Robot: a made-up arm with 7 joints. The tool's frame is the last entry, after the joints.
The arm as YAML. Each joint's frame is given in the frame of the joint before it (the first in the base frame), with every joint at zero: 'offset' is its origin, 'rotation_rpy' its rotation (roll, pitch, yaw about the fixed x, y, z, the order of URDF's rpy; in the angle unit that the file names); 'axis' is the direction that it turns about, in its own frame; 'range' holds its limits. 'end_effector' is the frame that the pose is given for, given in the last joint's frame.
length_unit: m
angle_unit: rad
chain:
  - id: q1
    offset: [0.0, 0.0, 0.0]
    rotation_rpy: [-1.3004, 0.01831, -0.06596]
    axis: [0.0, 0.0, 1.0]
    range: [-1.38, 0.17]
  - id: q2
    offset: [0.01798, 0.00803, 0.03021]
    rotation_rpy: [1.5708, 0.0, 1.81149]
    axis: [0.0, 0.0, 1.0]
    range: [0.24, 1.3]
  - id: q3
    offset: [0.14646, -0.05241, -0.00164]
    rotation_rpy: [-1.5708, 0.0, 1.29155]
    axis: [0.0, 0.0, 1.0]
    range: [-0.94, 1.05]
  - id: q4
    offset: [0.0, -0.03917, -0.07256]
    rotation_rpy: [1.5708, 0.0, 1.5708]
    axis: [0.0, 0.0, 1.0]
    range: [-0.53, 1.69]
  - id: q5
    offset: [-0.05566, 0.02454, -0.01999]
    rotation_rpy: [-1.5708, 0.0, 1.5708]
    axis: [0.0, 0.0, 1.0]
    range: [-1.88, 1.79]
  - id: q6
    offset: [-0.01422, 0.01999, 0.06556]
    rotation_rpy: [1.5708, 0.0, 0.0]
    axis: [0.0, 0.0, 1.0]
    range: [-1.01, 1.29]
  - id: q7
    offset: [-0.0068, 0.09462, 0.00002]
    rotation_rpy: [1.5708, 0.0, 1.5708]
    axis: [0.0, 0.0, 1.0]
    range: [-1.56, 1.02]
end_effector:
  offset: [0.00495, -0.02, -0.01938]
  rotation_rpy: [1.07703, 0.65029, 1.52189]
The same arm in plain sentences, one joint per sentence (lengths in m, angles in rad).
The arm has seven revolute joints in a row. What follows holds with every joint at zero, and every direction is one of the base frame's.
Joint 1 lies at the same point as the base frame's origin and turns about the direction (0.068403, 0.961235, 0.26711), from -1.38 to 0.17 rad.
Joint 2 lies 0.02 m along +x and 0.03 m along +y from joint 1 and turns about the direction (0.968889, -0.0002, -0.247497), from 0.24 to 1.3 rad.
Joint 3 lies 0.04 m along -x and 0.01 m along -y and 0.15 m along -z from joint 2 and turns about the direction (0.247497, -0.0001, 0.968889), from -0.94 to 1.05 rad.
Joint 4 lies 0.02 m along +x and 0.08 m along -z from joint 3 and turns about the direction (0.0002, 1, 0), from -0.53 to 1.69 rad.
Joint 5 lies 0.06 m along +x and 0.02 m along -y and 0.01 m along +z from joint 4 and turns about the direction (0.968889, -0.0002, -0.247497), from -1.88 to 1.79 rad.
Joint 6 lies 0.06 m along +x and 0.02 m along -y and 0.03 m along -z from joint 5 and turns about the direction (0.0002, 1, 0), from -1.01 to 1.29 rad.
Joint 7 lies 0.09 m along +x and 0.03 m along -z from joint 6 and turns about the direction (0.247497, -0.0001, 0.968889), from -1.56 to 1.02 rad.
The tool frame, which is the frame that the pose is given for, lies 0.02 m along -y and 0.02 m along -z from joint 7; its axes are the base frame's turned by roll 1.39, pitch 0.6388 and yaw 1.7107 rad (as in URDF: about the fixed x, then y, then z).

